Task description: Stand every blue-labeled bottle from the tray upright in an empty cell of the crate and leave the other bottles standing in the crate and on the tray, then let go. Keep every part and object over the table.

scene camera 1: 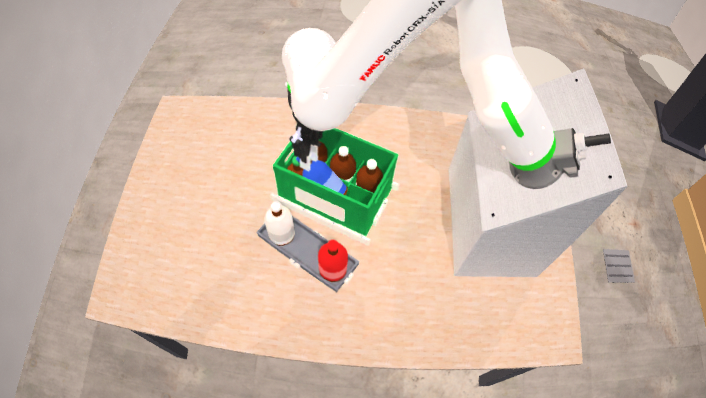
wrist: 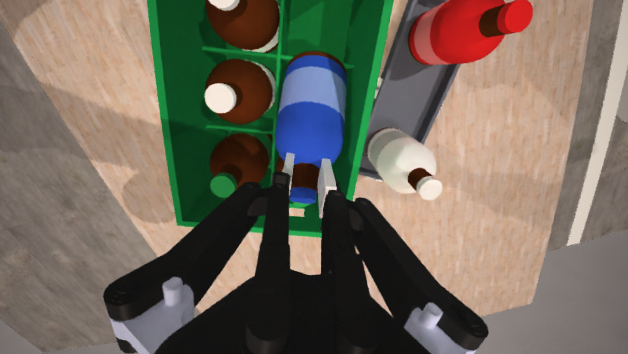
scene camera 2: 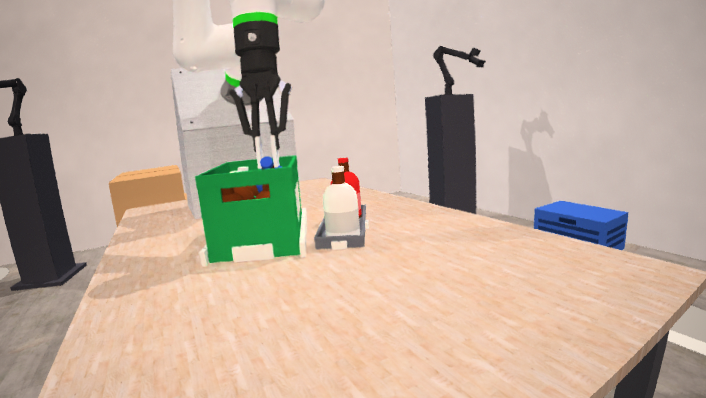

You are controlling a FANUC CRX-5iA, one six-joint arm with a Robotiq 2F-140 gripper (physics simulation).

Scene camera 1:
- my gripper: 308, 163
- white bottle: 278, 219
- blue-labeled bottle: 320, 172
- red bottle: 333, 257
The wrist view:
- my gripper: 306, 168
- white bottle: 407, 166
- blue-labeled bottle: 311, 118
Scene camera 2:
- my gripper: 269, 167
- white bottle: 340, 203
